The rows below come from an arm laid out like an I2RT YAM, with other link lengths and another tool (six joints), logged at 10 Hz.
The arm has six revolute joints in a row. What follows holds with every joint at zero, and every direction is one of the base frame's. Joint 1 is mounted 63.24 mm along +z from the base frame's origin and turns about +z. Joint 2 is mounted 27.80 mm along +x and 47.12 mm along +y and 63.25 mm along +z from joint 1 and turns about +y. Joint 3 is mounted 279.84 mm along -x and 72.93 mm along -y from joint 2 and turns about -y. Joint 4 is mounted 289.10 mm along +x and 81.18 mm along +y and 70.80 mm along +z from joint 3 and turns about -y. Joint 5 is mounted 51.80 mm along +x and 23.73 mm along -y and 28.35 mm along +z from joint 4 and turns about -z. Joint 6 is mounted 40.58 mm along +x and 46.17 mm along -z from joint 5 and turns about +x. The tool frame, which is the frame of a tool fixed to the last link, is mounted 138.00 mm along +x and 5.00 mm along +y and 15.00 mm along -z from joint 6; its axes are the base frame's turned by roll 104.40, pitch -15.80 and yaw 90.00 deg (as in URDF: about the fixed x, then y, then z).
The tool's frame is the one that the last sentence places.
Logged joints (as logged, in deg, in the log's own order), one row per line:
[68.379, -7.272, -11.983, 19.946, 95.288, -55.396]
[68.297, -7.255, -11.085, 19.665, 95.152, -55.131]
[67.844, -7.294, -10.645, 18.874, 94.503, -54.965]
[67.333, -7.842, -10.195, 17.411, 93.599, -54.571]
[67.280, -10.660, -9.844, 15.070, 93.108, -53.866]
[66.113, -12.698, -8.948, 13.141, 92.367, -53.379]
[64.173, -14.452, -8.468, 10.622, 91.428, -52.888]
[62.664, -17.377, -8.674, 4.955, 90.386, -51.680]
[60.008, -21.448, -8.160, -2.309, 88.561, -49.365]
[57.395, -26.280, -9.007, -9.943, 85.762, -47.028]
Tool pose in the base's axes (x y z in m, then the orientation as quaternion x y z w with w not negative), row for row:
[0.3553, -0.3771, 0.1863, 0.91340, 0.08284, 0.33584, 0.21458]
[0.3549, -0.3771, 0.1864, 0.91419, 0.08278, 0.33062, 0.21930]
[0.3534, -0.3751, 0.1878, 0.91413, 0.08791, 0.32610, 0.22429]
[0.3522, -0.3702, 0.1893, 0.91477, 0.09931, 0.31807, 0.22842]
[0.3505, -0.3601, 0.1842, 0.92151, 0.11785, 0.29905, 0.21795]
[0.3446, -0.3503, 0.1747, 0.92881, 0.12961, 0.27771, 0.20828]
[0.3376, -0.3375, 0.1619, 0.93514, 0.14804, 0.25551, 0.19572]
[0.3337, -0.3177, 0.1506, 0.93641, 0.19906, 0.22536, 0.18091]
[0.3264, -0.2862, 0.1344, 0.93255, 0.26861, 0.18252, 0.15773]
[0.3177, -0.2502, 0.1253, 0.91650, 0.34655, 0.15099, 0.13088]
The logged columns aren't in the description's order. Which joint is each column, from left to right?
Columns, left to right: joint 3, joint 4, joint 5, joint 6, joint 2, joint 1.
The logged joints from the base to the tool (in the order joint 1, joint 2, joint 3, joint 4, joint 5, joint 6), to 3 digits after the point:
[-55.396, 95.288, 68.379, -7.272, -11.983, 19.946]
[-55.131, 95.152, 68.297, -7.255, -11.085, 19.665]
[-54.965, 94.503, 67.844, -7.294, -10.645, 18.874]
[-54.571, 93.599, 67.333, -7.842, -10.195, 17.411]
[-53.866, 93.108, 67.280, -10.660, -9.844, 15.070]
[-53.379, 92.367, 66.113, -12.698, -8.948, 13.141]
[-52.888, 91.428, 64.173, -14.452, -8.468, 10.622]
[-51.680, 90.386, 62.664, -17.377, -8.674, 4.955]
[-49.365, 88.561, 60.008, -21.448, -8.160, -2.309]
[-47.028, 85.762, 57.395, -26.280, -9.007, -9.943]

